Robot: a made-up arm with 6 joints. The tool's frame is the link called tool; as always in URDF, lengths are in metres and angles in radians. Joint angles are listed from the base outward.
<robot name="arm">
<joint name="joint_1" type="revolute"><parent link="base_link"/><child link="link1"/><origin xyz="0.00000 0.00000 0.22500" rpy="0.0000 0.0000 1.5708"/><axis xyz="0 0 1"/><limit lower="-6.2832" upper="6.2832"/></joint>
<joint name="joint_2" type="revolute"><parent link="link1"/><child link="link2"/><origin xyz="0.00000 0.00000 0.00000" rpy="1.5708 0.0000 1.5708"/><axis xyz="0 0 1"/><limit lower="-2.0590" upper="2.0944"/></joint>
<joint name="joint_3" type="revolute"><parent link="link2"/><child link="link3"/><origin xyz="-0.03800 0.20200 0.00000" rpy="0.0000 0.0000 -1.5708"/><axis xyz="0 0 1"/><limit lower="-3.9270" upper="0.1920"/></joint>
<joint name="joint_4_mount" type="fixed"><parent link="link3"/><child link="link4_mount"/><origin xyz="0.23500 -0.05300 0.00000" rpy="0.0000 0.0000 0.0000"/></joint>
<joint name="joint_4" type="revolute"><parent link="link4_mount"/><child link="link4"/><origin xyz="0.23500 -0.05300 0.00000" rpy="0.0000 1.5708 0.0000"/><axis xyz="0 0 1"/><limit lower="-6.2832" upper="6.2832"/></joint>
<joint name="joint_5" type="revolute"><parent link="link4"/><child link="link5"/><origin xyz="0.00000 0.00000 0.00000" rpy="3.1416 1.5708 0.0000"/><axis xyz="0 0 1"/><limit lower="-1.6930" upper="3.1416"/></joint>
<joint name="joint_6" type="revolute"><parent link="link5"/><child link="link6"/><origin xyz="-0.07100 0.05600 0.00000" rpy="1.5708 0.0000 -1.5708"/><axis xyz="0 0 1"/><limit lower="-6.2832" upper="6.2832"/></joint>
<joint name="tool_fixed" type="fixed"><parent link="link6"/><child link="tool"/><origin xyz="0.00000 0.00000 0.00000" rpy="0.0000 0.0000 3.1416"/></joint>
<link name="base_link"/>
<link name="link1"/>
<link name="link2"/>
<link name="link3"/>
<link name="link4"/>
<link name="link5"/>
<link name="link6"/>
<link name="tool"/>
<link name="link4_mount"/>
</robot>
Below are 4 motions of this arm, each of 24 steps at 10 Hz.
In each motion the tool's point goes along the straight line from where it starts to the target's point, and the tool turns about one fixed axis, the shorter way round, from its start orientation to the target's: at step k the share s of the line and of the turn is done. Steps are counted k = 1, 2, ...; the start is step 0. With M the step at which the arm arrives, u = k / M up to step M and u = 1 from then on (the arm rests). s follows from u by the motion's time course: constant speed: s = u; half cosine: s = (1 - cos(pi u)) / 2; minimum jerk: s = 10 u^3 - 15 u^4 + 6 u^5.
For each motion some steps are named. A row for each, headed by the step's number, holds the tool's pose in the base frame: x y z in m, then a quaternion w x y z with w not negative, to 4 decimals.
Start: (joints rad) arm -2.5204 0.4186 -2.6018 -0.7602 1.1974 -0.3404
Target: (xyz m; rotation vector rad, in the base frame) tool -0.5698 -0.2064 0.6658 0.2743 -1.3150 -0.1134
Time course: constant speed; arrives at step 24
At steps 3, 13, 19, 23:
3: -0.4596 -0.2699 0.7559 0.5307 0.3158 -0.7371 -0.2744
13: -0.5121 -0.2397 0.7130 0.6639 0.2306 -0.6903 -0.1722
19: -0.5436 -0.2215 0.6873 0.7320 0.1751 -0.6495 -0.1076
23: -0.5646 -0.2094 0.6701 0.7720 0.1367 -0.6174 -0.0636

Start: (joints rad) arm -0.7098 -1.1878 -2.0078 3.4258 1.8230 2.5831
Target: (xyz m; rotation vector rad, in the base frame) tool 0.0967 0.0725 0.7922 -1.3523 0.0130 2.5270
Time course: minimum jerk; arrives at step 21
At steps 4, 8, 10, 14, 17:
4: -0.2871 0.2255 0.8295 0.2688 -0.7918 -0.0464 0.5464
8: -0.1924 0.1878 0.8203 0.2412 -0.7266 -0.0344 0.6425
10: -0.1235 0.1603 0.8136 0.2189 -0.6724 -0.0253 0.7066
14: 0.0118 0.1063 0.8004 0.1704 -0.5516 -0.0071 0.8165
17: 0.0761 0.0807 0.7942 0.1455 -0.4883 0.0017 0.8605

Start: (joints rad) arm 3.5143 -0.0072 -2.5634 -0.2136 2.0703 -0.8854
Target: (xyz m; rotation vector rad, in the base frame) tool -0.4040 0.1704 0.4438 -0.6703 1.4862 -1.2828
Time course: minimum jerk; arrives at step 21
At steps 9, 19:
9: -0.3195 0.0087 0.6978 0.0673 -0.4866 0.8604 -0.1354
19: -0.4030 0.1685 0.4468 0.5044 -0.2817 0.6217 -0.5289

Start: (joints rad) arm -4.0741 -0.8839 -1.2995 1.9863 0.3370 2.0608
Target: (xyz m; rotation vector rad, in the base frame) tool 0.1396 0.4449 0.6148 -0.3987 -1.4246 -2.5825
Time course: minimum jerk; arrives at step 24
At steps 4, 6, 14, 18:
4: -0.1284 0.2390 0.7731 0.0597 0.3314 -0.2413 -0.9102
6: -0.1095 0.2536 0.7619 0.0620 0.3001 -0.2610 -0.9154
14: 0.0433 0.3709 0.6717 0.0768 0.0361 -0.4046 -0.9105
18: 0.1108 0.4228 0.6318 0.0812 -0.0831 -0.4571 -0.8818

